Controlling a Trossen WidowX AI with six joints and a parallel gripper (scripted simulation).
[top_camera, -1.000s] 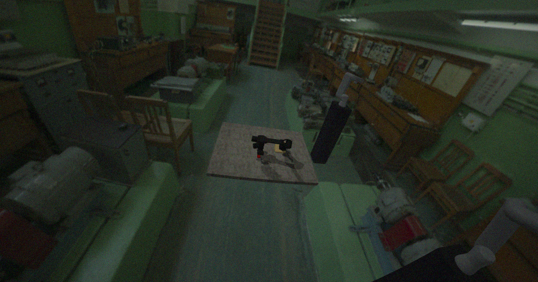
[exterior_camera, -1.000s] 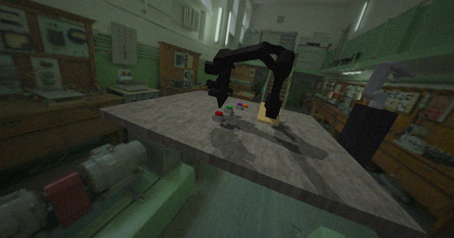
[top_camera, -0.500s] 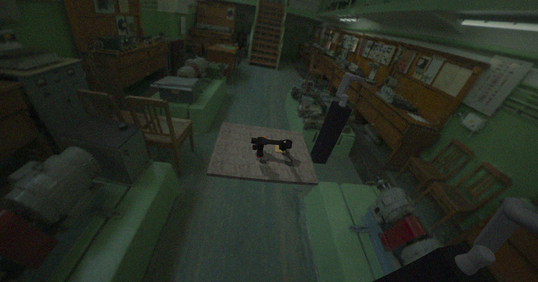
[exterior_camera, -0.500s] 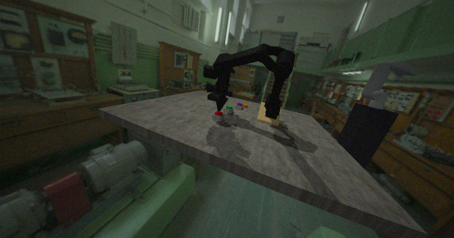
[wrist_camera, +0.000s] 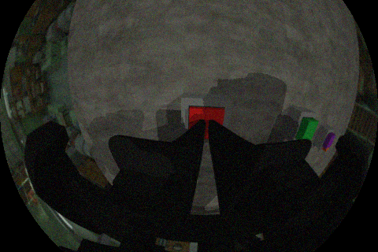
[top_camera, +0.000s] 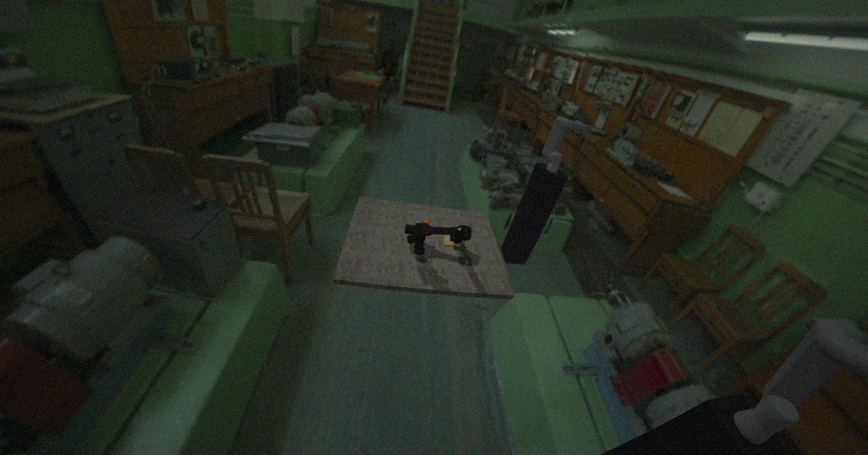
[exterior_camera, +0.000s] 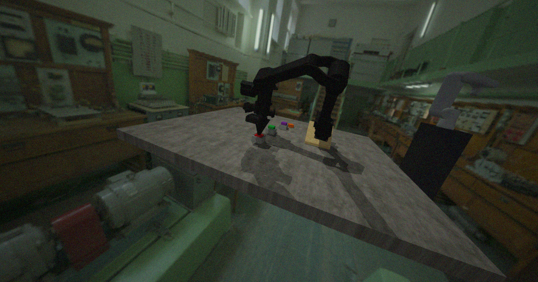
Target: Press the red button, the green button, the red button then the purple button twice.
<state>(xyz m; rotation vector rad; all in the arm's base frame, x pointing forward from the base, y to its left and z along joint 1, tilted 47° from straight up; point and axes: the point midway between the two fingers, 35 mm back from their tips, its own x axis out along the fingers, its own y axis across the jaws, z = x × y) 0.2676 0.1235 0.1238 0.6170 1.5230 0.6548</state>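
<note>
My gripper tip is 1 cm above the red button. The rest, counted from my gripper tip: green button 15 cm to the right, 1 cm behind; then orange block 37 cm to the right, 7 cm behind, 2 cm below; then purple button 30 cm to the right, 4 cm behind.
</note>
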